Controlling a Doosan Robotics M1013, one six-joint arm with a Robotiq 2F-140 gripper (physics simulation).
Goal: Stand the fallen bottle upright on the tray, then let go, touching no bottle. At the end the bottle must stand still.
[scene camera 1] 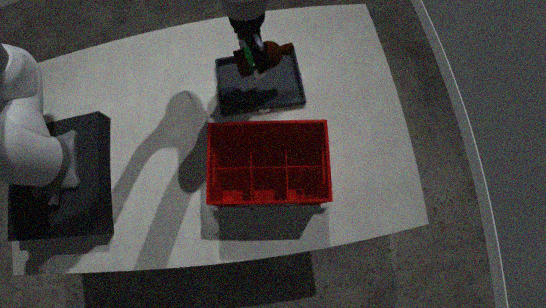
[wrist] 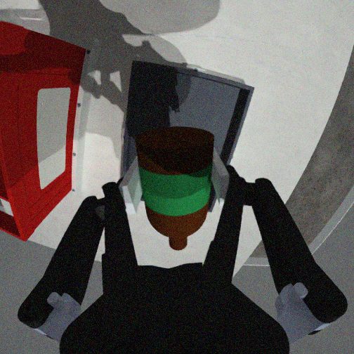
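Seen in the pictures: gripper, fingertip midpoint: (scene camera 1: 253, 65); arm's base, origin of the base link: (scene camera 1: 55, 164).
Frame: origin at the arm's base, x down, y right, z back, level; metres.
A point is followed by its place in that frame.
Note:
The brown bottle with a green band (scene camera 1: 273, 53) @(x -0.103, y -0.106, z -0.719 m) (wrist: 176, 192) lies on its side in the air, low above the dark tray (scene camera 1: 289, 89) @(x 0.065, y -0.075, z -0.762 m) (wrist: 210, 105). In the scene view its neck points right. In the wrist view its wide base faces the tray side and its neck points toward the gripper's palm. My gripper (scene camera 1: 254, 70) @(x -0.046, y -0.118, z -0.666 m) (wrist: 175, 162) is shut on the bottle, one pad on each side of the green band. The bottle's shadow falls on the tray. The fingers hide part of the bottle in the scene view.
A red crate with compartments (scene camera 1: 267, 202) @(x -0.105, y 0.247, z -0.622 m) (wrist: 20, 110) stands close beside the tray, in front of it in the scene view. The arm's white base part (scene camera 1: 30, 145) @(x -0.180, y 0.005, z -0.079 m) rests on a dark block (scene camera 1: 95, 175) @(x 0.000, y 0.067, z -0.148 m) at the left of the white table (scene camera 1: 375, 150) @(x 0.070, y 0.168, z -0.967 m).

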